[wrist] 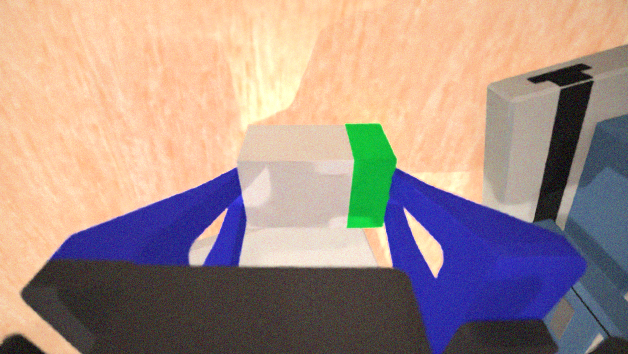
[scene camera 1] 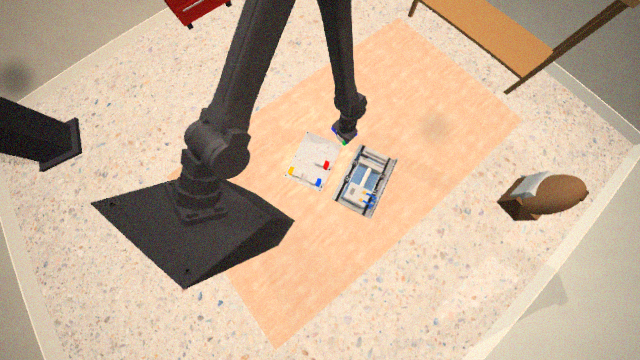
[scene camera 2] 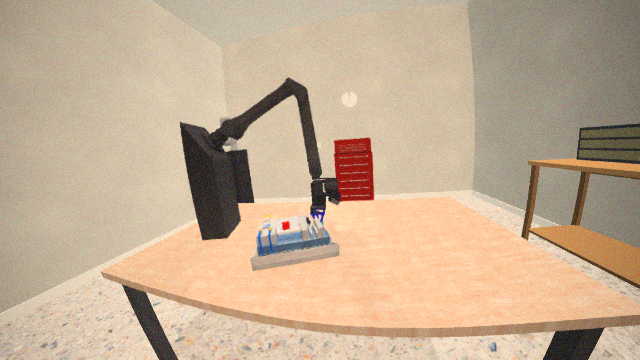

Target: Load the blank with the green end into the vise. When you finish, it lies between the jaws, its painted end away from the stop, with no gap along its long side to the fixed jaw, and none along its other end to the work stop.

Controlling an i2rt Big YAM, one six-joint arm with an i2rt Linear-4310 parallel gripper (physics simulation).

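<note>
The blank with the green end (wrist: 295, 195) is a light grey block. Its green end (scene camera 1: 344, 143) points toward the vise side. My gripper (scene camera 1: 345, 137) (scene camera 2: 318, 217) (wrist: 315, 176) is shut on this blank, with one blue finger at its plain end and the other at its green end. The blank is low, by the edge of the white plate; whether it touches the table cannot be told. The vise (scene camera 1: 351, 194) (scene camera 2: 292, 244) (wrist: 499, 130), grey and blue, stands to the right in the wrist view. Its work stop cannot be made out clearly.
The white plate (scene camera 1: 312, 150) (wrist: 310, 247) lies beside the vise. On it are blanks with a red end (scene camera 1: 326, 164) (scene camera 2: 285, 225), a blue end (scene camera 1: 318, 182) and a yellow end (scene camera 1: 291, 171). The vise has blue and yellow details at its near end in scene camera 1.
</note>
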